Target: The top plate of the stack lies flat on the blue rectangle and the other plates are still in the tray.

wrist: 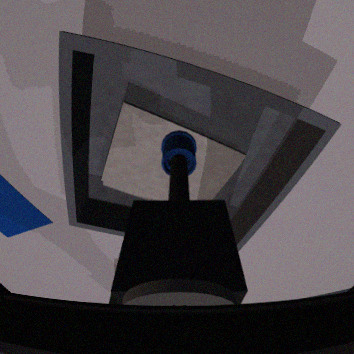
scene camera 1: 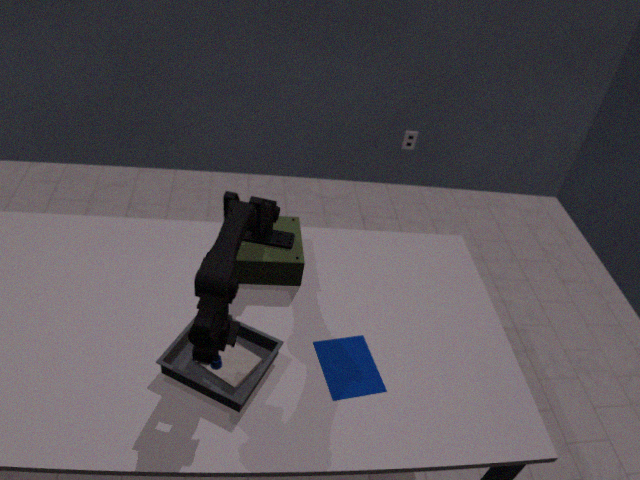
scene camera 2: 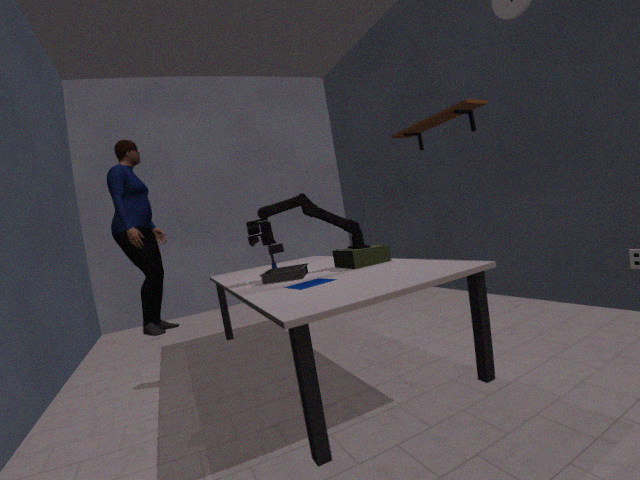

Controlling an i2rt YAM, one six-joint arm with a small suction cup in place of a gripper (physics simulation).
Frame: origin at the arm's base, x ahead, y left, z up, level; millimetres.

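Seen in the pictures: hand, tool point: [wrist: 178, 146] [scene camera 1: 216, 364] [scene camera 2: 274, 268]; arm's base, link origin: [scene camera 1: 261, 237] [scene camera 2: 358, 247].
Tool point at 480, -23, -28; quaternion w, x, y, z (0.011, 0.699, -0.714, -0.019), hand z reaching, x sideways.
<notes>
Pixels of each thing's top centre, then the offset from my tool point to it, as dx, dy, dz. "spot": a spot on its surface instead. Level surfaces: height alone.
- top plate, top centre: [wrist: 169, 168] [scene camera 1: 225, 359] -55, +13, -46
- grey tray, top centre: [wrist: 178, 184] [scene camera 1: 221, 351] [scene camera 2: 285, 269] -54, +1, -15
- blue rectangle, surface spot: [wrist: 20, 212] spot: -158, +286, -65
- white table, surface height: dz -65
The top plate [scene camera 1: 240, 365] [wrist: 131, 155], pale and square, lies in the grey tray [scene camera 1: 199, 388] [scene camera 2: 286, 274] [wrist: 65, 125]. The plates under it are hidden, and no plate shows inside the tray in scene camera 2. My suction cup [scene camera 1: 216, 363] [scene camera 2: 273, 265] [wrist: 179, 152], small and blue, points down over the plate and holds nothing, so it counts as open. It looks low over the tray; whether it touches the plate I cannot tell. The blue rectangle [scene camera 1: 349, 367] [scene camera 2: 311, 283] [wrist: 20, 212] lies flat on the table with no plate on it.
The arm's green base box [scene camera 1: 271, 272] [scene camera 2: 361, 256] stands on the white table [scene camera 1: 423, 310] [scene camera 2: 413, 276], behind the tray. A person [scene camera 2: 129, 206] in a blue top stands beyond the table. A wooden shelf [scene camera 2: 439, 119] hangs on the wall.
</notes>
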